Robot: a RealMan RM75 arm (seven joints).
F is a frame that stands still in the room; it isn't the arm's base.
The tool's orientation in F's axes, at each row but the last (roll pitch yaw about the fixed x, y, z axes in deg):
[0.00, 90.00, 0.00]
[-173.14, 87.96, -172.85]
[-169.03, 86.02, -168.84]
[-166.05, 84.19, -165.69]
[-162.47, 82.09, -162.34]
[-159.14, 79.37, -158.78]
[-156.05, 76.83, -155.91]
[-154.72, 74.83, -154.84]
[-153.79, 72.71, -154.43]
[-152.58, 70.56, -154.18]
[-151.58, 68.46, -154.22]
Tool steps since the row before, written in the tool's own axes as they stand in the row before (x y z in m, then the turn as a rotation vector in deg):
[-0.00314, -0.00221, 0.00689, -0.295, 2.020, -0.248]
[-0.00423, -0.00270, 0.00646, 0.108, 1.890, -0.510]
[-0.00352, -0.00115, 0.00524, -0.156, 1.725, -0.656]
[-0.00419, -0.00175, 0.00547, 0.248, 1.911, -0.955]
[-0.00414, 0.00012, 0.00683, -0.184, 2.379, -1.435]
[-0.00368, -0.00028, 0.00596, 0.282, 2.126, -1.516]
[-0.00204, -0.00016, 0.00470, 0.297, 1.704, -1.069]
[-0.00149, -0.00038, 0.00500, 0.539, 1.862, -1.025]
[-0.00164, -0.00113, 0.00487, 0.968, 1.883, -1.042]
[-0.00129, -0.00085, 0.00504, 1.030, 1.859, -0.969]
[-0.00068, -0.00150, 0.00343, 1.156, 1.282, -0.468]
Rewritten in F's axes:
[0.00689, -0.00221, 0.00314, -0.248, 2.020, 0.295]
[0.00662, -0.00265, 0.00401, -0.523, 1.887, -0.098]
[0.00547, -0.00109, 0.00317, -0.650, 1.725, 0.178]
[0.00587, -0.00162, 0.00367, -0.989, 1.899, -0.200]
[0.00731, 0.00029, 0.00320, -1.410, 2.385, 0.272]
[0.00651, -0.00003, 0.00261, -1.567, 2.102, -0.155]
[0.00502, 0.00000, 0.00102, -1.128, 1.677, -0.224]
[0.00521, -0.00029, 0.00030, -1.145, 1.806, -0.486]
[0.00514, -0.00105, 0.00042, -1.276, 1.772, -0.894]
[0.00519, -0.00090, -0.00014, -1.225, 1.736, -0.970]
[0.00344, -0.00162, -0.00021, -0.803, 1.112, -1.148]

